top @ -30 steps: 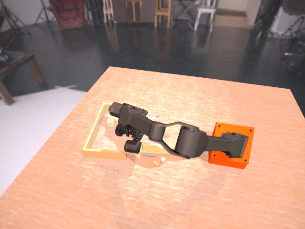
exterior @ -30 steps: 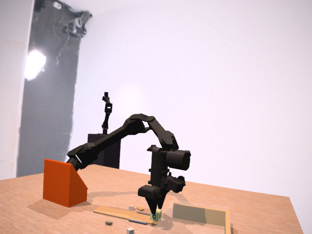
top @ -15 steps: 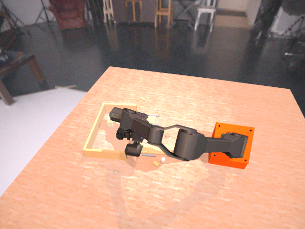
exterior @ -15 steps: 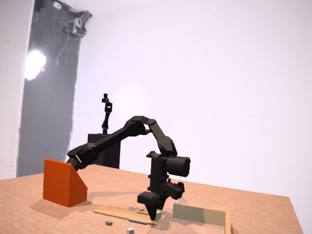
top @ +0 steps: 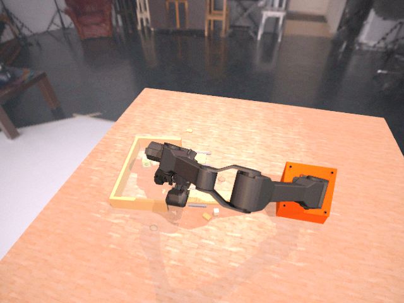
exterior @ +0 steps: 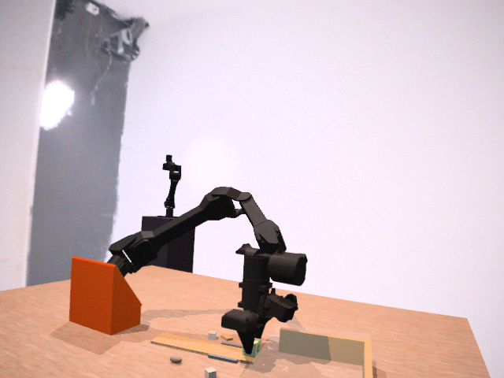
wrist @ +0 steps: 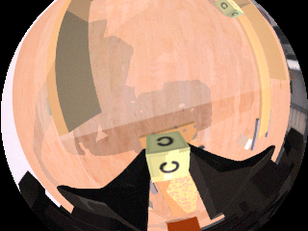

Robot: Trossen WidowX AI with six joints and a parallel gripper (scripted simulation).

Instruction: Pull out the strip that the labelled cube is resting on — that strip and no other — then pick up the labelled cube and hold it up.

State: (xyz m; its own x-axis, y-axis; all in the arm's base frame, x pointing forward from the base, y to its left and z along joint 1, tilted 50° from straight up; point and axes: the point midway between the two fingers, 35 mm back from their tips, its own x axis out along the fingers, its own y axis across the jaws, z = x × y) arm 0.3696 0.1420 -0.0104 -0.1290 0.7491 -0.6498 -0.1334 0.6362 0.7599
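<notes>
Now: gripper tip 10 cm past the orange speckled strip, 3 cm to the left of it and 1 cm above it.
</notes>
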